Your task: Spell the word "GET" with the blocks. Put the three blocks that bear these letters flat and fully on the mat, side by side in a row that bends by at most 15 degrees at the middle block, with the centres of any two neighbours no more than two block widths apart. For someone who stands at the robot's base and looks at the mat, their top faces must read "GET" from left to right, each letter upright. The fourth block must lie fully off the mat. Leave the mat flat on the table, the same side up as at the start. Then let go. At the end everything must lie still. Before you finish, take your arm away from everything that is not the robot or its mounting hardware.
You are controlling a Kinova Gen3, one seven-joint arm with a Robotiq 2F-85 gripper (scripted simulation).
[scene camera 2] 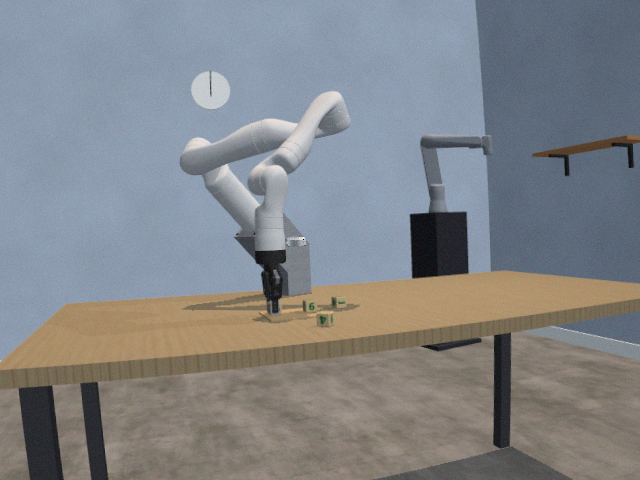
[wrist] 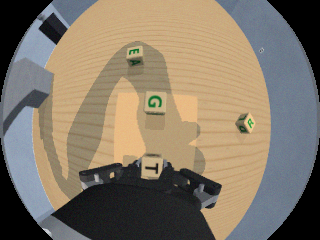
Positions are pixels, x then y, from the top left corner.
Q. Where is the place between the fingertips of my gripper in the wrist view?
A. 153, 163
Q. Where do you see a tan mat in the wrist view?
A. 174, 135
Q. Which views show my gripper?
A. Scene camera 2 and the wrist view: all of them.
